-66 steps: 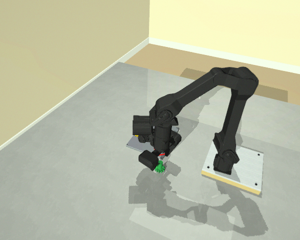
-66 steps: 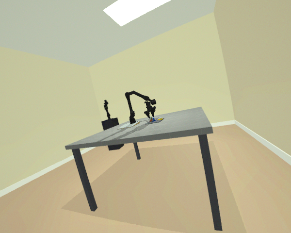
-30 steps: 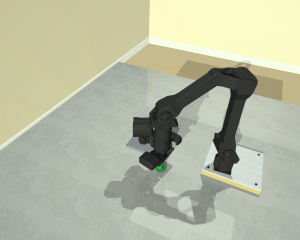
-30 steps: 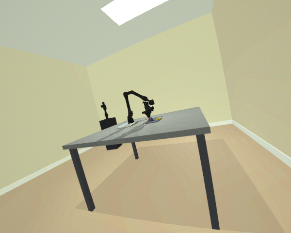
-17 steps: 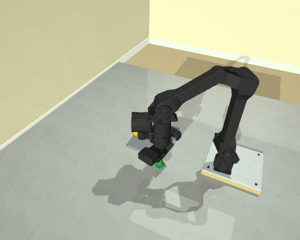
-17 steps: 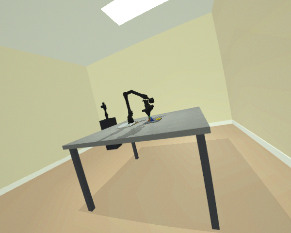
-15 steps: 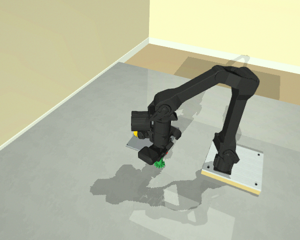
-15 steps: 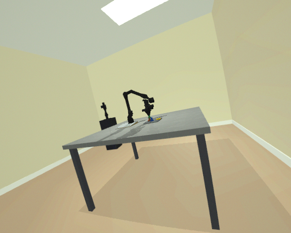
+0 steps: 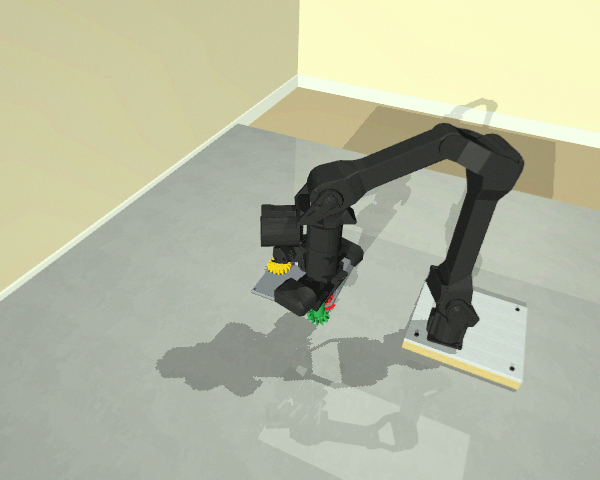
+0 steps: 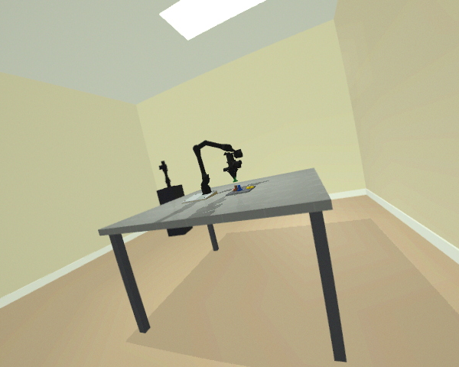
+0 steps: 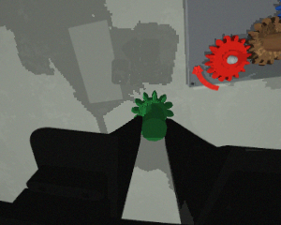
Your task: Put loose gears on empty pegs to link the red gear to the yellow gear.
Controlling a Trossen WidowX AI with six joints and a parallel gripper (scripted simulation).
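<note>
The blue gear is 7 cm ahead of my gripper tip, 18 cm to the right of it and 7 cm below it. Also, from my gripper tip: green gear (1 cm below); then red arrow (7 cm to the right, 8 cm below); then red gear (2 cm ahead, 10 cm to the right, 7 cm below).
</note>
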